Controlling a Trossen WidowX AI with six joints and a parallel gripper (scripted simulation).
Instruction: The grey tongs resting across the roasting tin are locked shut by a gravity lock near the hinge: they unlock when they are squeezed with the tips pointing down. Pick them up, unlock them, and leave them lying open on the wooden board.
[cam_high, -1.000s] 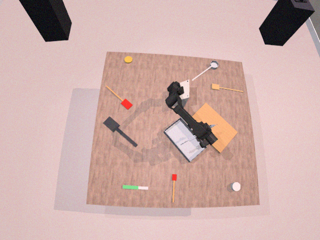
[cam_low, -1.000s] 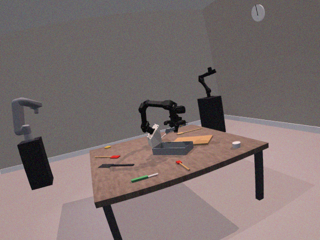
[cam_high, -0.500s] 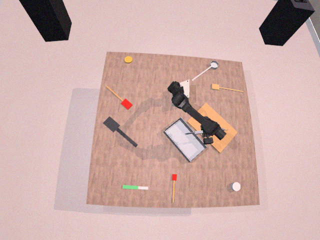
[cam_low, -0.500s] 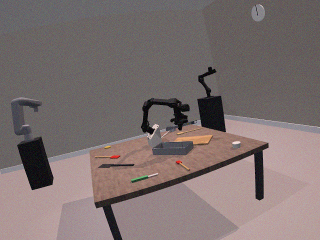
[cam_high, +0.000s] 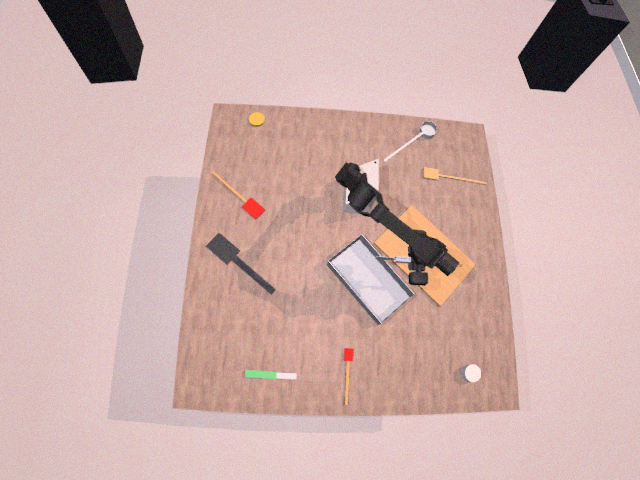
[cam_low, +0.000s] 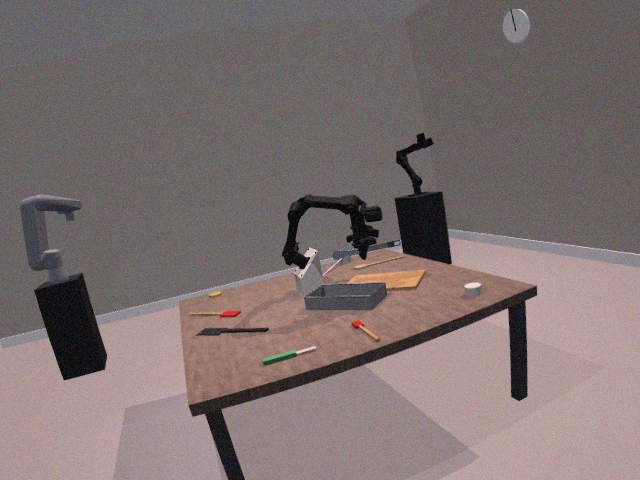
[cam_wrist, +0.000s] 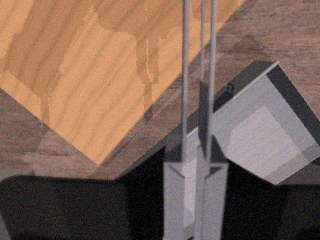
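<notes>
My gripper tip is now 10 mm short of the black lock piece, 80 mm to the right of it and 40 mm below it. Round my gripper tip: grey roasting tin 20 mm ahead, 120 mm to the right, 130 mm below; then tong arm 40 mm above; then board 70 mm behind, 120 mm to the left, 150 mm below.
</notes>
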